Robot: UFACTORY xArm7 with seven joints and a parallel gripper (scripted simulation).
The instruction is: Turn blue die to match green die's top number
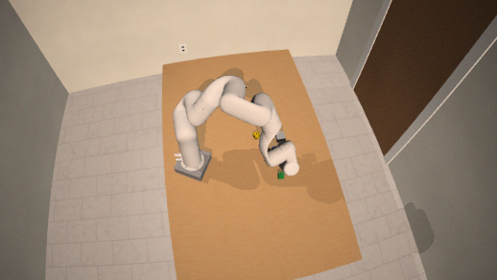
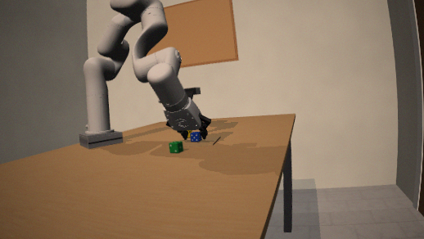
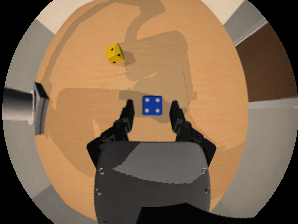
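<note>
Now: the blue die 10 mm to the left of my hand and 10 mm below it. Also, from my hand: green die (20 mm ahead, 130 mm to the right, 20 mm below); then yellow die (100 mm behind, 100 mm to the left, 20 mm below).
</note>
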